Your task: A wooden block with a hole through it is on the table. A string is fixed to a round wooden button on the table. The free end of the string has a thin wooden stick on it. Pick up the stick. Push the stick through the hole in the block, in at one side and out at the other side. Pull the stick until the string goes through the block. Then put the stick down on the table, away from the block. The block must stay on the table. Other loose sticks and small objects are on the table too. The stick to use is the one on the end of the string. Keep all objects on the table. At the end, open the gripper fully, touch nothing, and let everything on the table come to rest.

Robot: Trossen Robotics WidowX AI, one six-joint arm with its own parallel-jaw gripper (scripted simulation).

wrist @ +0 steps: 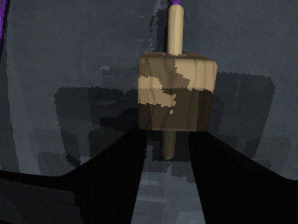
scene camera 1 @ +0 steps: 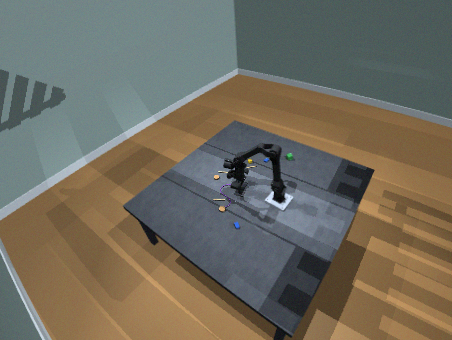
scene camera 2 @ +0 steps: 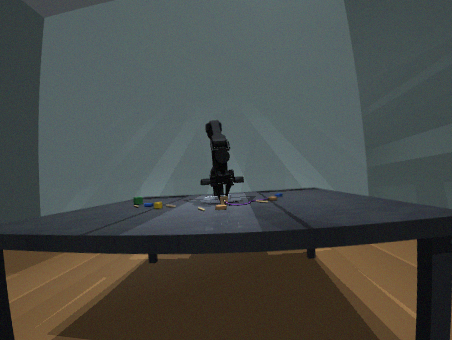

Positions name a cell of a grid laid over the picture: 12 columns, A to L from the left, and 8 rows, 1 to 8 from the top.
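Observation:
My gripper (wrist: G5) is here where I can see it. So is a wooden block (wrist: H4), though scene camera 1 does not show the block, hidden by my gripper.

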